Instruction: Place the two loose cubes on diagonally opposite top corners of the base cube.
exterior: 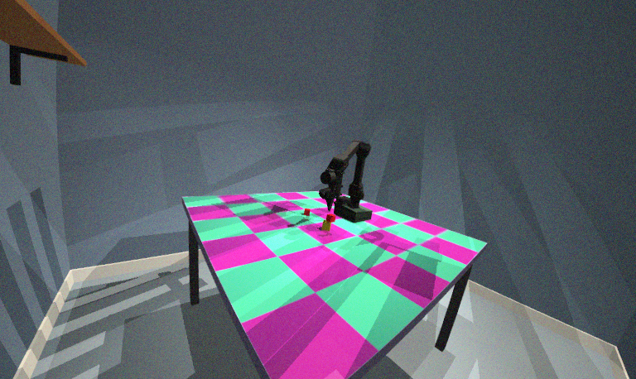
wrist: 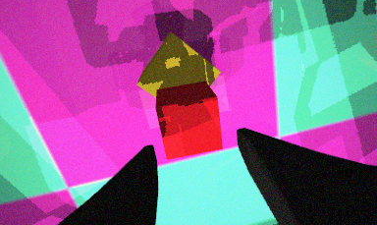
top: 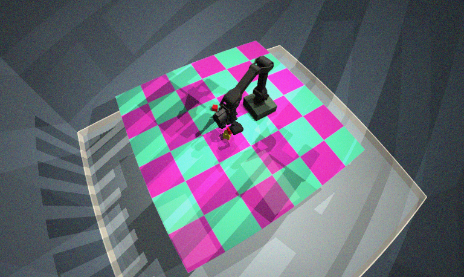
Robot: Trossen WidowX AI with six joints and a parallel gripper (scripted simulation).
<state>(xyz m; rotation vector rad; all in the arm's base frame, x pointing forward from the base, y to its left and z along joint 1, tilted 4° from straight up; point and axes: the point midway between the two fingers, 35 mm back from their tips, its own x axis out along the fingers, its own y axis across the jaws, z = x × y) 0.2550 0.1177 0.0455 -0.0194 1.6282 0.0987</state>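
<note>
Now: the red cube 3 cm below my gripper tip. Also, from my gripper tip: yellow cube (7 cm below, 2 cm ahead).
</note>
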